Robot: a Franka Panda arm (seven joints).
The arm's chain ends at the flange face. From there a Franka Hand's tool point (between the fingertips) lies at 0.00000 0.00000 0.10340 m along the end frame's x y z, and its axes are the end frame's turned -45 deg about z.
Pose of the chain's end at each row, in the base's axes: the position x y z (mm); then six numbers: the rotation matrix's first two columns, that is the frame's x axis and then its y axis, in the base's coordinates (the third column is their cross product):
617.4, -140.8, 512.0, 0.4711, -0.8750, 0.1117, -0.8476, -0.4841, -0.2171
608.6, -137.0, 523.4, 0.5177, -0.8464, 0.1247, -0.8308, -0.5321, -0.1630
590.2, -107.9, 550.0, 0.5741, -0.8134, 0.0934, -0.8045, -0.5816, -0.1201
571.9, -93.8, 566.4, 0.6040, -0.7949, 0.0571, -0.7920, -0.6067, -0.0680
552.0, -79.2, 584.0, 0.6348, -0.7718, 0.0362, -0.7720, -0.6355, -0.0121
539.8, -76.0, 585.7, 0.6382, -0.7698, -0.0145, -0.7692, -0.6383, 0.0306
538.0, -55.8, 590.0, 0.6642, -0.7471, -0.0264, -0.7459, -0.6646, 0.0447
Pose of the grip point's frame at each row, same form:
642.6, -140.0, 411.7, 0.9325, -0.2764, 0.2325, -0.2662, -0.9610, -0.0745
629.7, -139.0, 422.2, 0.9535, -0.2222, 0.2034, -0.2214, -0.9747, -0.0271
605.9, -108.5, 447.8, 0.9748, -0.1639, 0.1510, -0.1629, -0.9864, -0.0189
581.1, -94.2, 463.4, 0.9871, -0.1331, 0.0885, -0.1329, -0.9911, -0.0077
555.3, -81.3, 480.7, 0.9948, -0.0964, 0.0342, -0.0970, -0.9951, 0.0170
536.4, -76.9, 482.4, 0.9952, -0.0930, -0.0319, -0.0926, -0.9957, 0.0114
532.7, -56.8, 486.7, 0.9971, -0.0583, -0.0503, -0.0578, -0.9982, 0.0129

